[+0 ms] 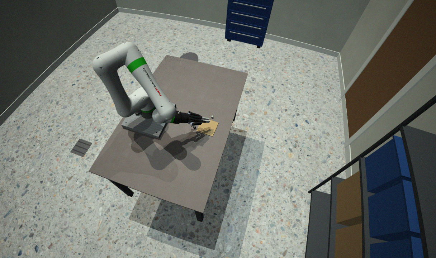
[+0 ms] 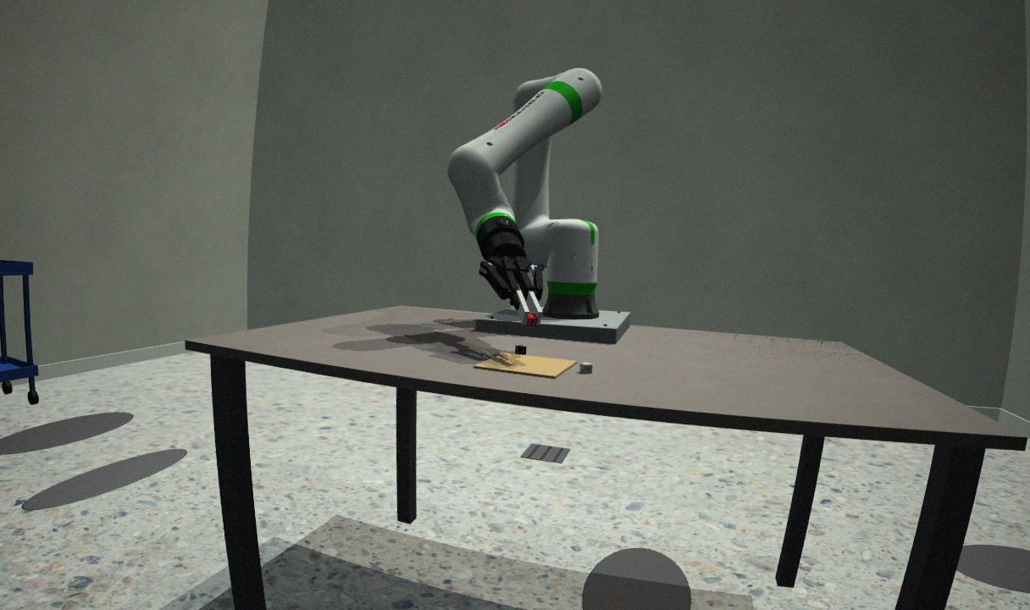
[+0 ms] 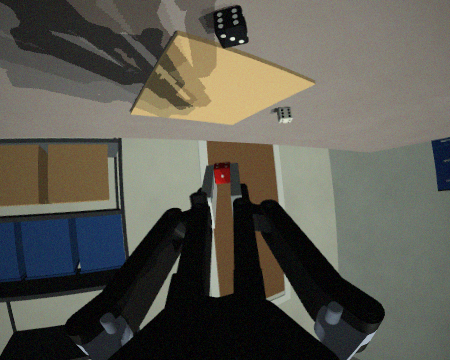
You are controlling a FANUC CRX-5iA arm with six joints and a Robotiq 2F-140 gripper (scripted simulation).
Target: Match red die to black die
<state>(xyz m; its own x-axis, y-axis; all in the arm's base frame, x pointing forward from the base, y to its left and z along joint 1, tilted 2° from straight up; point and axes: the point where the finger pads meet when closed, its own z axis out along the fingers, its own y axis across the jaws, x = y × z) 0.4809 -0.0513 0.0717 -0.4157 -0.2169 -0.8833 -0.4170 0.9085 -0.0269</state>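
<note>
The tan mat is 2 cm ahead of my hand, 1 cm to the left of it and 10 cm below it. The rest, counted from my hand: red die 2 cm ahead, 1 cm to the left, 2 cm below; white die 4 cm ahead, 11 cm to the left, 9 cm below; black die 8 cm behind, 2 cm to the right, 9 cm below.
</note>
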